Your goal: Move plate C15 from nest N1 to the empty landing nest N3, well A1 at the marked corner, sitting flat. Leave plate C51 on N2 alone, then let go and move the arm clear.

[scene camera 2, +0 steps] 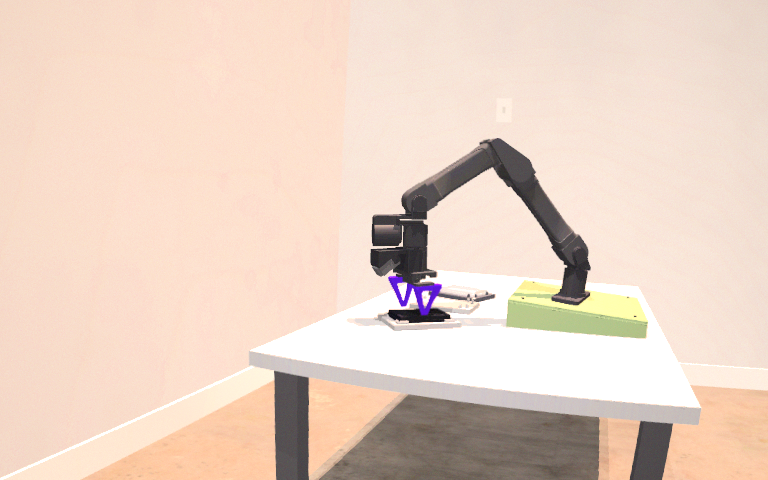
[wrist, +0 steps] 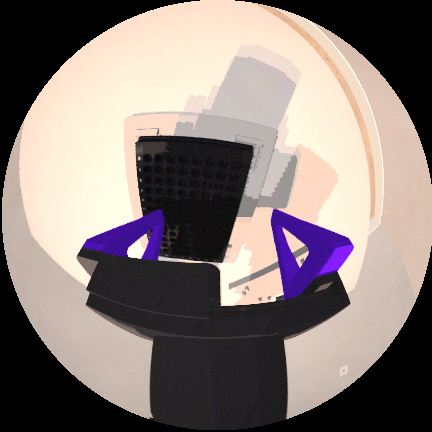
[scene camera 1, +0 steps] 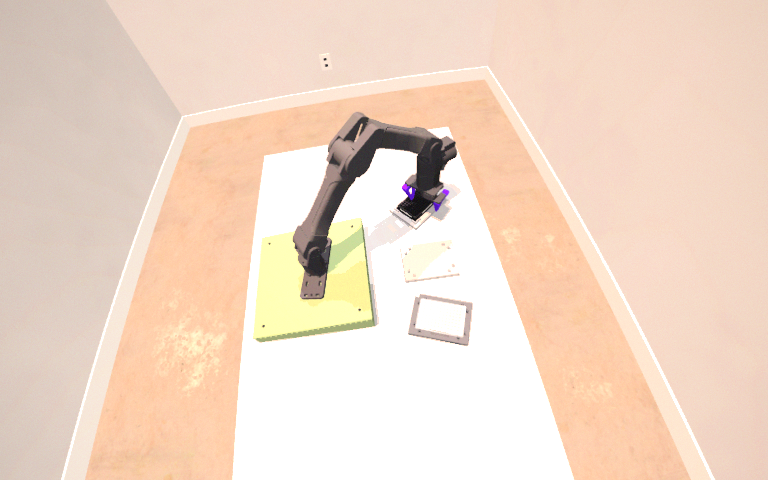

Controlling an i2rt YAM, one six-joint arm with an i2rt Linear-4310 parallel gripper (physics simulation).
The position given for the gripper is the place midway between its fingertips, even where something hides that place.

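Observation:
Grey-framed plate (scene camera 1: 435, 316). Wrist view does not show the grey-framed plate, hidden by the gripper. Black perforated plate (wrist: 198, 182). Gripper (scene camera 2: 413, 310), (wrist: 217, 214) and (scene camera 1: 424, 204). Gripper open, touches the black perforated plate.

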